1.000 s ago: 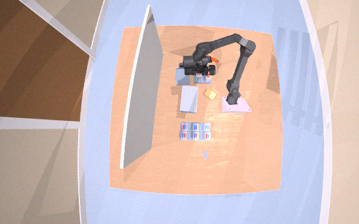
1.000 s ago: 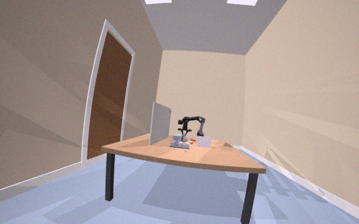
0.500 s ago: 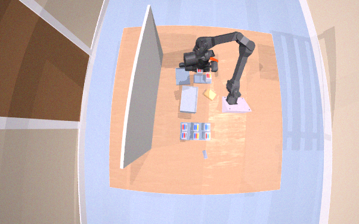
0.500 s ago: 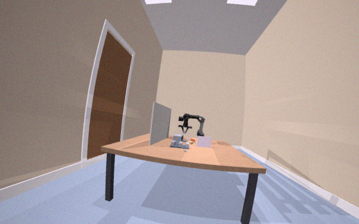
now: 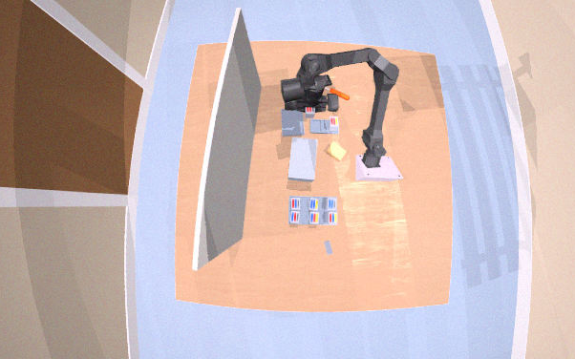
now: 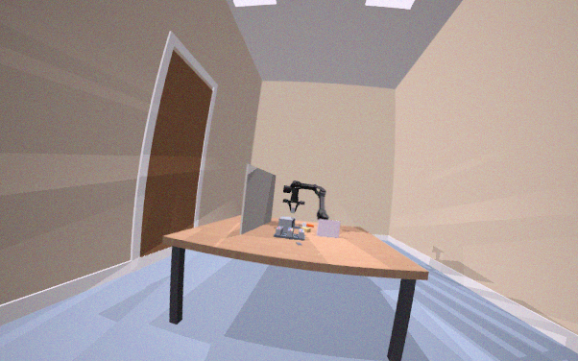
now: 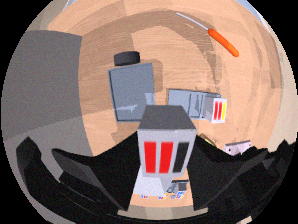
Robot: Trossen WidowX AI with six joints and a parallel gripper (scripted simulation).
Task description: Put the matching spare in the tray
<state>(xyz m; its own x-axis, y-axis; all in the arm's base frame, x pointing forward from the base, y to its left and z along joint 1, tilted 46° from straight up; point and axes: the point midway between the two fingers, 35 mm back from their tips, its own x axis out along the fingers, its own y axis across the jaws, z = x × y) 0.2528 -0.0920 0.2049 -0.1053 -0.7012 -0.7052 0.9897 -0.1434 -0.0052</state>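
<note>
Right now the flat grey tray is 60 mm ahead of my gripper tip, 10 mm to the right of it and 130 mm below it. The rest, counted from my gripper tip: tall grey panel (260 mm ahead, 130 mm to the left, 90 mm above); low grey holder (70 mm behind, 20 mm to the left, 130 mm below).
</note>
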